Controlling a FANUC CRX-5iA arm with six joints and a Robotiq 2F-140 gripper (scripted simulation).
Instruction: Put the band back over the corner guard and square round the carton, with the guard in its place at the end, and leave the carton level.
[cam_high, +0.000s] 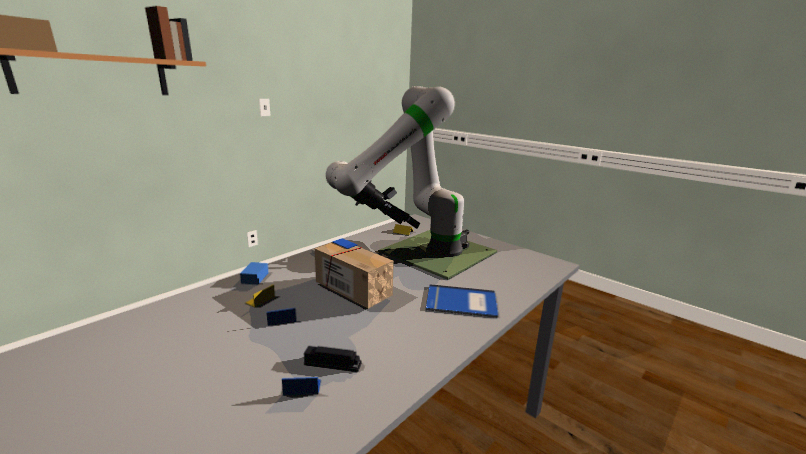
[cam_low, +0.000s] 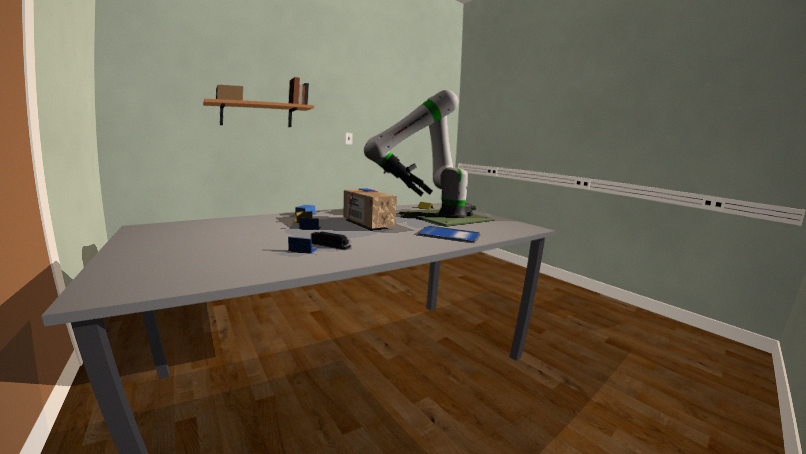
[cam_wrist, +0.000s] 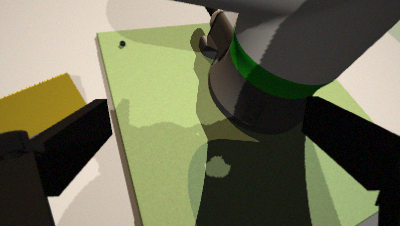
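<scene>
Now: the brown carton 42 cm ahead of my hand, 13 cm to the left of it and 4 cm below it.
</scene>
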